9 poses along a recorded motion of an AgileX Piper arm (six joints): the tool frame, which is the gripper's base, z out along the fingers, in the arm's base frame.
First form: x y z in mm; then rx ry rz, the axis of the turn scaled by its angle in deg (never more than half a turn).
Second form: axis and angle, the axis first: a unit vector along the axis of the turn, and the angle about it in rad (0 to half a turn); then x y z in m. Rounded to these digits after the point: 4 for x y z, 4 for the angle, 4 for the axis.
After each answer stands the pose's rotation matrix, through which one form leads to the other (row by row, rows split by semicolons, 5 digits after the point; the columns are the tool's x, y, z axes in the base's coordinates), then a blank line. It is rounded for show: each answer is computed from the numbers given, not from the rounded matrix.
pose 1, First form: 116.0, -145.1, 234.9, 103.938, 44.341, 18.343
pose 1, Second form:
0.9079, 0.3873, 0.1602, 1.9981, 0.1160, -0.1451, 0.2349
0.75150 0.35155 0.55826; 0.64320 -0.20219 -0.73852; -0.14675 0.91407 -0.37807

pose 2, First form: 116.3, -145.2, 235.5, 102.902, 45.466, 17.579
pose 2, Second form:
0.9037, 0.3993, 0.1544, 1.9873, 0.1163, -0.1452, 0.2355
0.74258 0.36566 0.56113; 0.64804 -0.18062 -0.73988; -0.16920 0.91305 -0.37109

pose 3, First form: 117.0, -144.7, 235.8, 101.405, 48.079, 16.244
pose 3, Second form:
0.8943, 0.4240, 0.1433, 1.9791, 0.1170, -0.1447, 0.2358
0.72018 0.39824 0.56811; 0.66119 -0.14591 -0.73589; -0.21017 0.90560 -0.36840

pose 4, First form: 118.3, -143.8, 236.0, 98.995, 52.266, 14.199
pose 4, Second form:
0.8773, 0.4632, 0.1258, 1.9695, 0.1183, -0.1438, 0.2360
0.68021 0.44812 0.58010; 0.68004 -0.09038 -0.72758; -0.27361 0.88939 -0.36621

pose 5, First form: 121.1, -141.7, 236.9, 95.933, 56.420, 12.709
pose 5, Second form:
0.8564, 0.5037, 0.1135, 1.9551, 0.1211, -0.1417, 0.2369
0.63351 0.48788 0.60053; 0.69824 -0.02610 -0.71539; -0.33335 0.87252 -0.35719

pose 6, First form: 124.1, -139.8, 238.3, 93.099, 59.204, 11.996
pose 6, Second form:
0.8389, 0.5335, 0.1081, 1.9370, 0.1241, -0.1398, 0.2383
0.59765 0.50682 0.62125; 0.70867 0.02845 -0.70497; -0.37496 0.86158 -0.34217

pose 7, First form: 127.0, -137.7, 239.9, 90.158, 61.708, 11.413
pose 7, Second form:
0.8208, 0.5618, 0.1039, 1.9172, 0.1270, -0.1377, 0.2399
0.56282 0.51988 0.64261; 0.71533 0.08319 -0.69381; -0.41416 0.85018 -0.32507

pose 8, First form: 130.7, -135.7, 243.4, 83.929, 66.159, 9.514
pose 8, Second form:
0.7822, 0.6166, 0.0887, 1.8726, 0.1307, -0.1357, 0.2434
0.49655 0.54106 0.67874; 0.71040 0.19600 -0.67596; -0.49877 0.81782 -0.28704

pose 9, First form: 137.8, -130.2, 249.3, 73.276, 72.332, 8.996
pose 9, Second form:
0.7090, 0.6998, 0.0870, 1.8039, 0.1378, -0.1302, 0.2493
0.38777 0.52609 0.75688; 0.69546 0.37193 -0.61482; -0.60495 0.76479 -0.22165

